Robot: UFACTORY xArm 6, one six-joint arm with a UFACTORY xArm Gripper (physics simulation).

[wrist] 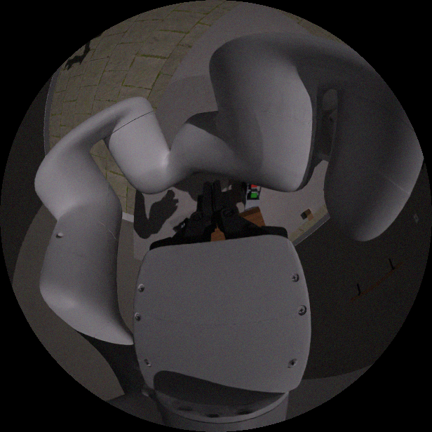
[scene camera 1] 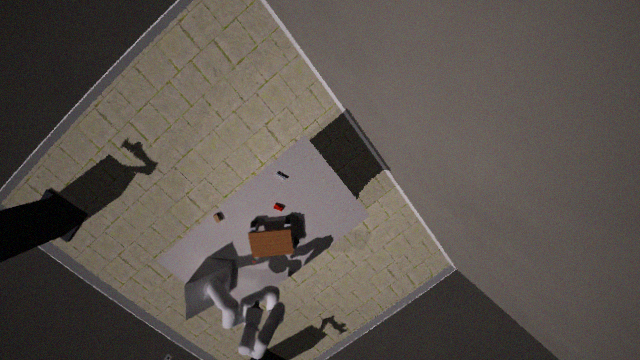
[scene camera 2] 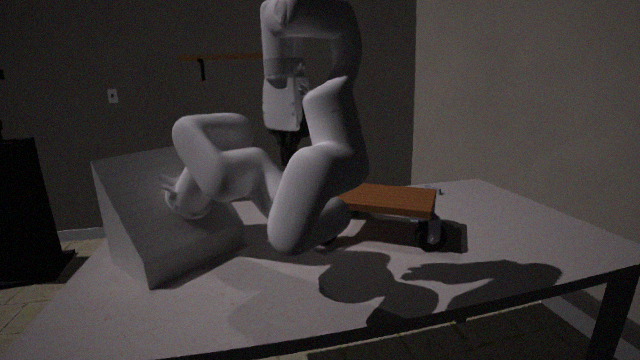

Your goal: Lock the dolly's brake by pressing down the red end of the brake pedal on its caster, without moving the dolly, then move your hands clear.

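Frame: origin at the arm's base, x back, y left, z down, level; millimetres.
Seen in the pictures: gripper, fingertip midpoint: point(scene camera 1: 257, 301); arm's base, origin of the base link: point(scene camera 1: 213, 285) point(scene camera 2: 188, 199).
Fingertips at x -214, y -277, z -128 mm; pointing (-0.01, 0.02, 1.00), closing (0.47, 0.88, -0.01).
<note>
Pixels of each thing's top centre, then the offset from my fingertips to it. "*": a spot on its surface instead. Level surfaces: height alone.
- orange-brown wooden deck, surface spot: point(scene camera 2: 395, 199) * dz +156, dx -325, dy +110 mm
- table, its level: dz +281 mm
- red block, middle of its top: point(scene camera 1: 278, 208) dz +257, dx -518, dy +289 mm
- small brown block, middle of its top: point(scene camera 1: 216, 218) dz +251, dx -161, dy +574 mm
- metal piece, middle of its top: point(scene camera 1: 281, 176) dz +260, dx -718, dy +428 mm
The dolly has an orange-brown wooden deck point(scene camera 1: 271, 243) point(scene camera 2: 395, 199) point(wrist: 254, 217) on dark-wheeled casters. Its brake pedal shows in the wrist view with a red end point(wrist: 254, 186) and a green end point(wrist: 254, 195), both uncovered; the red end also shows as a tiny spot in scene camera 1 point(scene camera 1: 253, 262). In scene camera 2 the arm hides the pedal. My gripper point(wrist: 213, 191) is shut and empty, pointing down. In the wrist view its tips appear left of the pedal, apart from it. In scene camera 2 the fingers hang above deck height, partly behind the arm. The pedal's exact tilt is unclear.
My folded arm point(scene camera 2: 300, 200) stands close beside the dolly's pedal side. A grey sloped base point(scene camera 1: 197, 295) point(scene camera 2: 125, 220) is on the table point(scene camera 1: 320, 170) point(scene camera 2: 510, 220). A red block point(scene camera 1: 278, 206), a small brown block point(scene camera 1: 217, 218) point(wrist: 310, 215) and a metal piece point(scene camera 1: 282, 175) lie around the dolly.
</note>
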